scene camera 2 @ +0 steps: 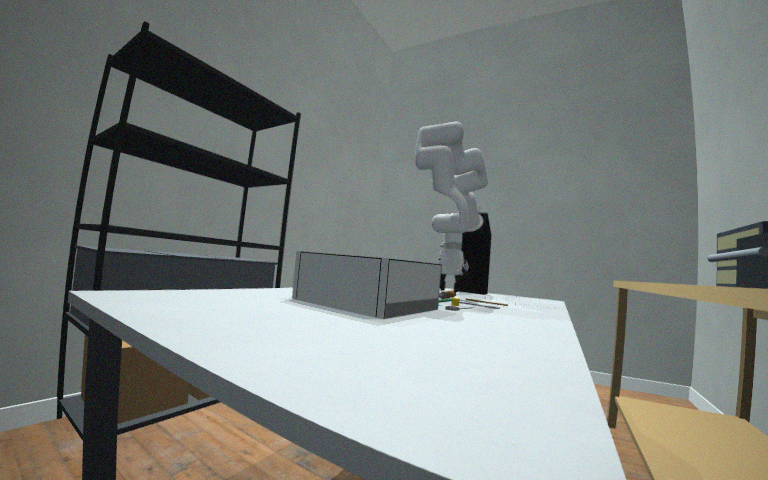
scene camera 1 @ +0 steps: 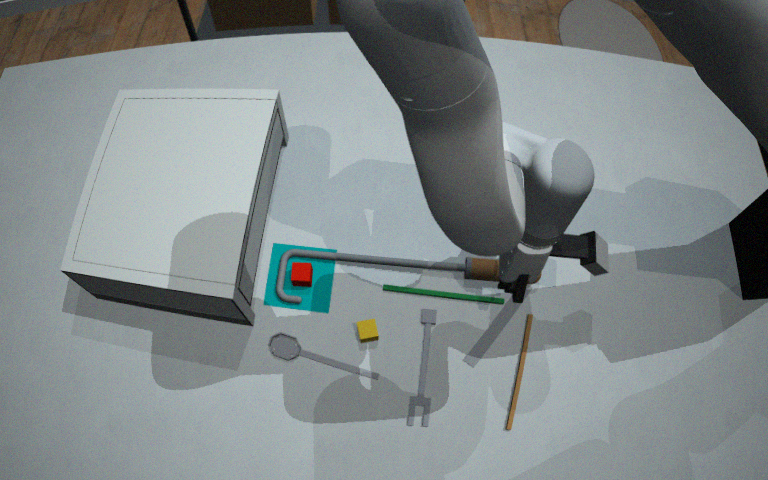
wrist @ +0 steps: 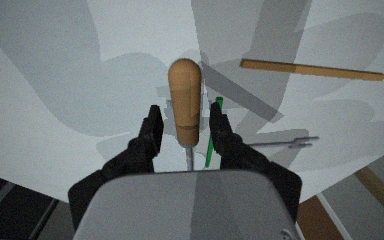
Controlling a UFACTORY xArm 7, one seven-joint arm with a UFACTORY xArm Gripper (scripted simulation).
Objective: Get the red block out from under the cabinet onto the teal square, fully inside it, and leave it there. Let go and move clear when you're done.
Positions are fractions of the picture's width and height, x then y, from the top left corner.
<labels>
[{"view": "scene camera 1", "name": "my gripper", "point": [0.66, 0.56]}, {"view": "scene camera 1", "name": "hooked metal rod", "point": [0.63, 0.56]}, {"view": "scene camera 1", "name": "grey fork-ended tool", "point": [0.56, 0.66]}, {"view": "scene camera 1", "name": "grey flat bar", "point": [0.62, 0.74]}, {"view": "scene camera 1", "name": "grey spoon-like tool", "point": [0.37, 0.72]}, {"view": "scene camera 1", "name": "teal square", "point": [0.41, 0.62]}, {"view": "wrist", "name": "my gripper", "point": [0.48, 0.48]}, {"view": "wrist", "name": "hooked metal rod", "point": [0.48, 0.31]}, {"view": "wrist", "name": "grey flat bar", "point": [0.55, 0.33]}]
</labels>
